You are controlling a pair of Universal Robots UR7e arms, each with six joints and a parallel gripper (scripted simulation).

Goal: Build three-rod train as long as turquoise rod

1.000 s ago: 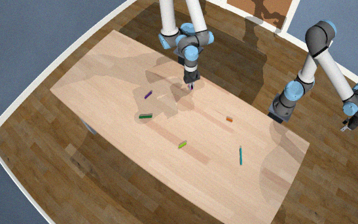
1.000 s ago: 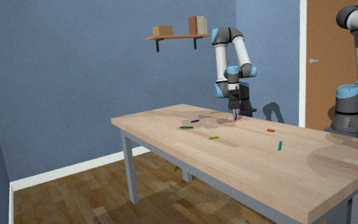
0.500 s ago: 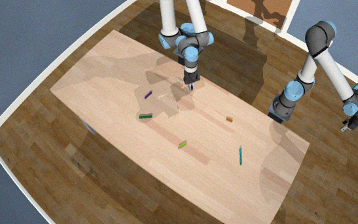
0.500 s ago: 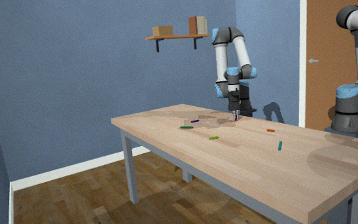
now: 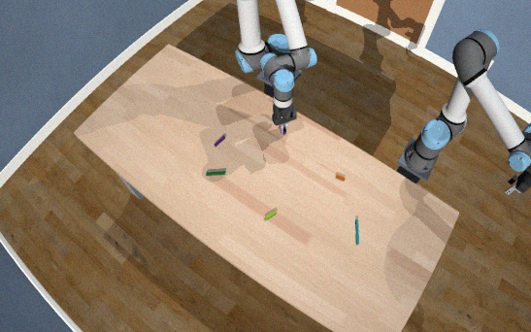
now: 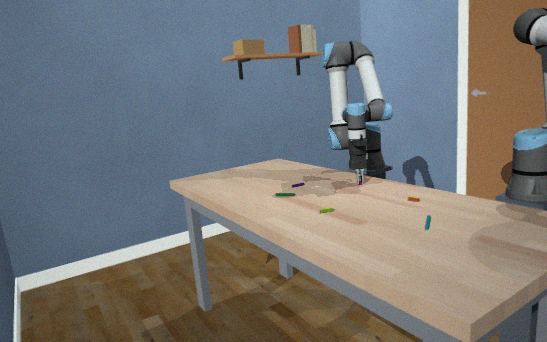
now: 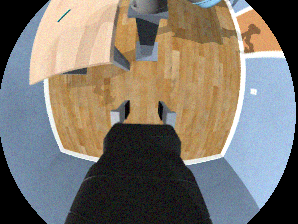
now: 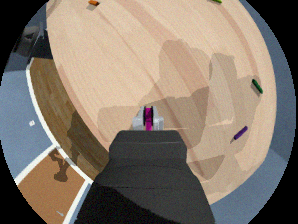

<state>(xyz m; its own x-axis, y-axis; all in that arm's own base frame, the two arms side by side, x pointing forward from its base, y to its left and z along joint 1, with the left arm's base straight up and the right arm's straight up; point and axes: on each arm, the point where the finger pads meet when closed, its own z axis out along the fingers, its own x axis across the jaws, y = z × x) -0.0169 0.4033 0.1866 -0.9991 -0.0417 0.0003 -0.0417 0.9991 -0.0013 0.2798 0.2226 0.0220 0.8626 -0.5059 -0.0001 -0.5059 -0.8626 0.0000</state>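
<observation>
The purple rod is 20 cm ahead of my right hand, 19 cm to the right of it and 2 cm below it. From my right hand the other things lie so: green rod (33 cm ahead, 10 cm to the right, 2 cm below); then orange rod (3 cm ahead, 32 cm to the left, 2 cm below); then lime rod (34 cm ahead, 18 cm to the left, 2 cm below).
</observation>
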